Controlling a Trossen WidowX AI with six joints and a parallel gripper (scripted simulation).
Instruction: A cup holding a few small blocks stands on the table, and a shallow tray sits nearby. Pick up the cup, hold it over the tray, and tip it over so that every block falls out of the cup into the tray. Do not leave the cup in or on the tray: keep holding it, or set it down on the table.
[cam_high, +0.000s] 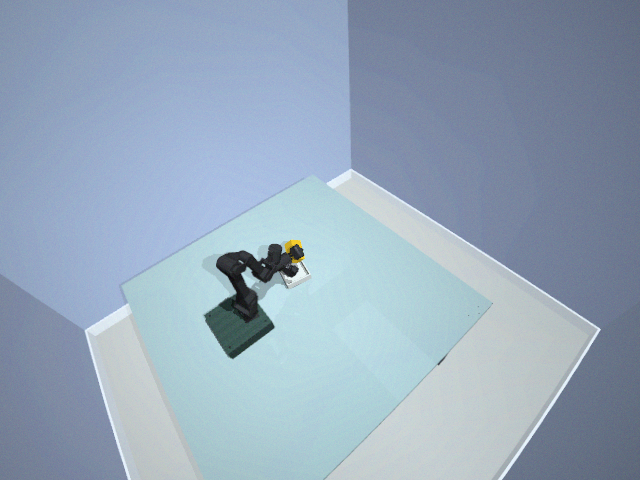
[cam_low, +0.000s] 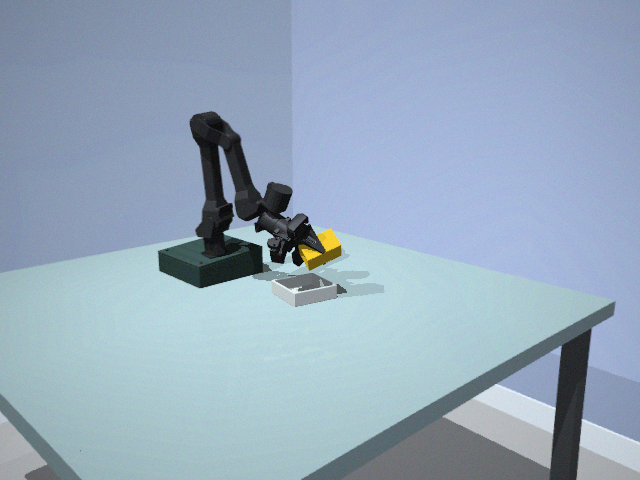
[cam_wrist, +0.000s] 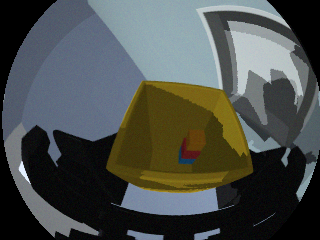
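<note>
The yellow square cup lies 20 mm behind my gripper tip, 20 mm to the left of it and 20 mm above it.
</note>
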